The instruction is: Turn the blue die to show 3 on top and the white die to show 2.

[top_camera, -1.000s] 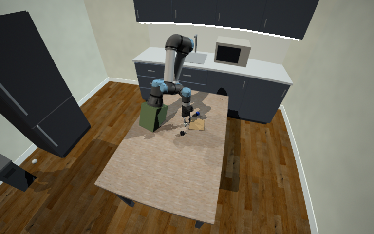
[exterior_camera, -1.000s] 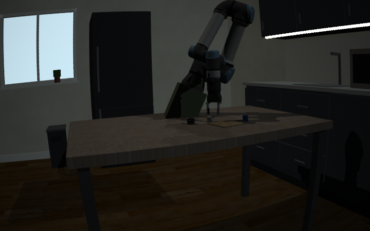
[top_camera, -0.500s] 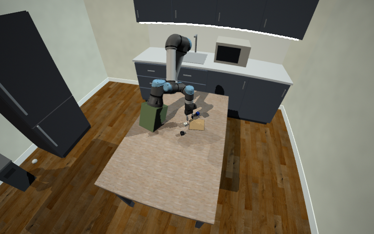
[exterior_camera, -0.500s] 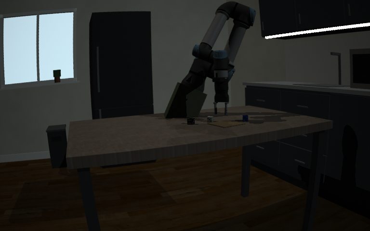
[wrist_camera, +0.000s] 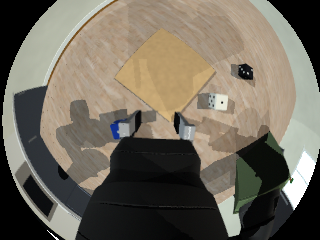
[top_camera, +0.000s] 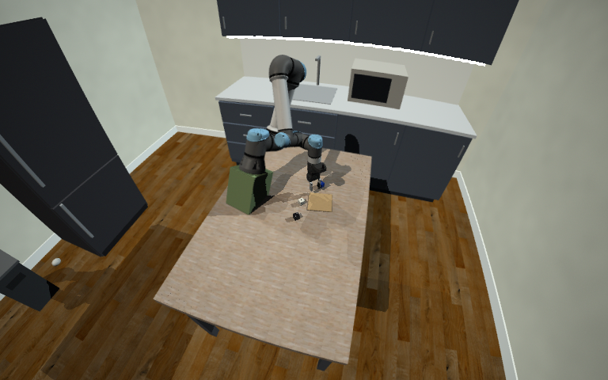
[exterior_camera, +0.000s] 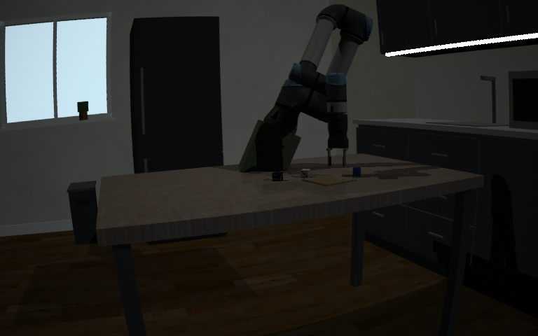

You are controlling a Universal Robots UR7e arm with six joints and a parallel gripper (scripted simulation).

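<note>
Now: the blue die 8 cm to the left of my hand, 4 cm below it and 2 cm ahead of it. From my hand the other things lie so: black die (22 cm to the right, 4 cm below, 3 cm behind); white die (11 cm to the right, 4 cm below, 4 cm behind); tan mat (6 cm to the right, 6 cm below, 6 cm ahead).
</note>
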